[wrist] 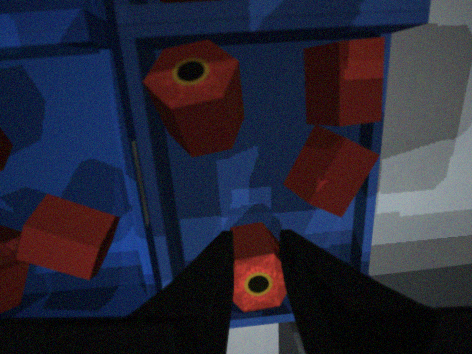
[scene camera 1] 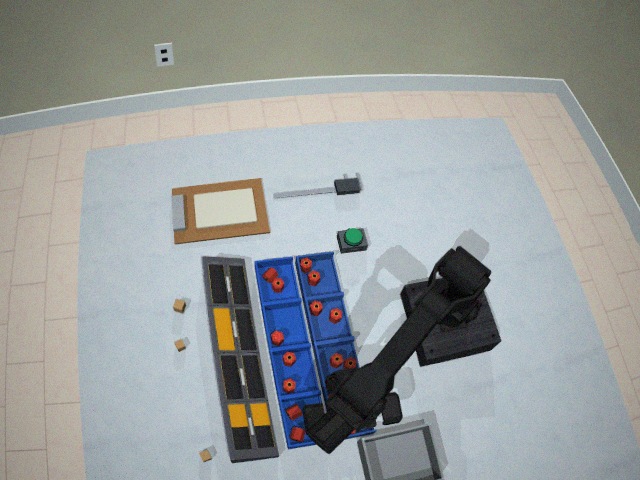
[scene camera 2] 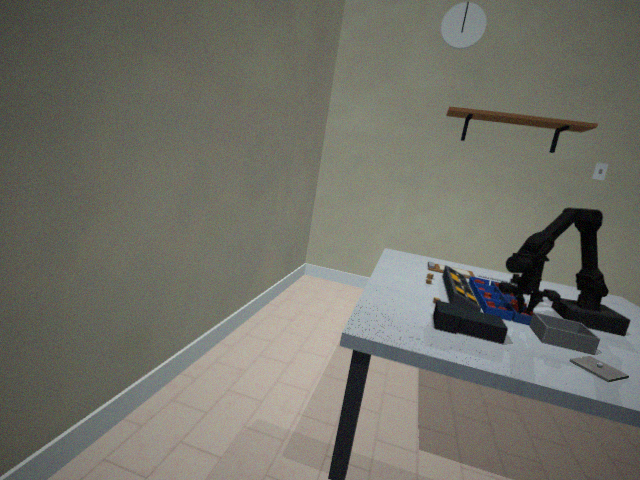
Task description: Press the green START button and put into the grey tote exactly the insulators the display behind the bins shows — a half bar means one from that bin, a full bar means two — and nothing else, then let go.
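Observation:
My gripper (wrist: 256, 241) (scene camera 2: 529, 305) is shut on a red hexagonal insulator (wrist: 258, 265), low in the bin of the arm-side column nearest the tote. Three other red insulators, one upright (wrist: 200, 110) and two lying (wrist: 345, 82) (wrist: 331, 170), are in that bin. In scene camera 1 the arm hides the fingers. The blue bins (scene camera 1: 285, 316) stand in two columns of four. The display (scene camera 1: 240, 378) (scene camera 2: 459, 289) shows one full orange bar in its second row, left, and two half bars in its last row. The grey tote (scene camera 1: 403, 457) (scene camera 2: 566, 338) shows no insulator. The START button (scene camera 1: 353, 236) is green.
A clipboard (scene camera 1: 263, 206) and a caliper-like tool (scene camera 1: 347, 186) lie beyond the bins. Small wooden cubes (scene camera 1: 179, 305) (scene camera 1: 179, 344) (scene camera 1: 205, 455) lie behind the display. A dark box (scene camera 2: 467, 322) stands near the display's end. A flat plate with a knob (scene camera 2: 589, 365) lies by the tote.

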